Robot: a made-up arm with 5 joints.
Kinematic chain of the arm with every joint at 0, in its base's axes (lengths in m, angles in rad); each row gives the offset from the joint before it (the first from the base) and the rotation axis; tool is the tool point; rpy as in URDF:
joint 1: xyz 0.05 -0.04 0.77 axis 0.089 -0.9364 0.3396
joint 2: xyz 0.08 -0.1 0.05 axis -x
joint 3: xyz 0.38 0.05 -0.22 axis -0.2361 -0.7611 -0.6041
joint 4: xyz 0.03 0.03 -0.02 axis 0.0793 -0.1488 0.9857
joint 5: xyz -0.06 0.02 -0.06 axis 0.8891 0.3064 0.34
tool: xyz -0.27 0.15 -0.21 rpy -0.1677 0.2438 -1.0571
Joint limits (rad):
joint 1: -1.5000..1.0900
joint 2: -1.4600..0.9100
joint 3: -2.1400..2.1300
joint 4: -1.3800..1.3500
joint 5: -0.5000..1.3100
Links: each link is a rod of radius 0.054 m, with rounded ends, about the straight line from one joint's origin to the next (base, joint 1, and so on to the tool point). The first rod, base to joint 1, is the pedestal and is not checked.
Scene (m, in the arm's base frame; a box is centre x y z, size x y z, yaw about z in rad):
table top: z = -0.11
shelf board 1: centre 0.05 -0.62 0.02 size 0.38 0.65 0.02 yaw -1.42
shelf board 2: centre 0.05 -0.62 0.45 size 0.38 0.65 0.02 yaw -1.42
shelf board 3: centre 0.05 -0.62 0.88 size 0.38 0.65 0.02 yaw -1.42
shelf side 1: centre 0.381 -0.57 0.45 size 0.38 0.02 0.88 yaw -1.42
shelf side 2: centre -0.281 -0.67 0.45 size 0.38 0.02 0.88 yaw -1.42
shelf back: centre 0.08 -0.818 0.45 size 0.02 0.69 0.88 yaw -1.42
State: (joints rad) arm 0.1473 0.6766 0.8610 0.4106 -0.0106
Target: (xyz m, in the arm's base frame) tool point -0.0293 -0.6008 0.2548
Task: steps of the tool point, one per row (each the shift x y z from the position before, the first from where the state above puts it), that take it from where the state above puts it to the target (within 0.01 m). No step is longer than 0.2 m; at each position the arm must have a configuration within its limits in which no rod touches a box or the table.
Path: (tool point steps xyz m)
1: -0.0447 0.0912 -0.0149
2: -0.0145 0.0814 0.0074
3: 0.0193 0.0790 0.0197
4: -0.1643 0.0105 -0.0465
5: -0.1423 -0.0050 0.0044
6: -0.1063 -0.0199 0.0290
7: -0.0713 -0.0300 0.0273
8: -0.0490 -0.0310 0.0069
9: -0.0425 -0.0204 -0.0195
10: -0.0481 0.0013 -0.0399
11: 0.0084 -0.1334 -0.0128
12: 0.0209 -0.1109 0.0007
13: 0.0215 -0.0902 0.0121

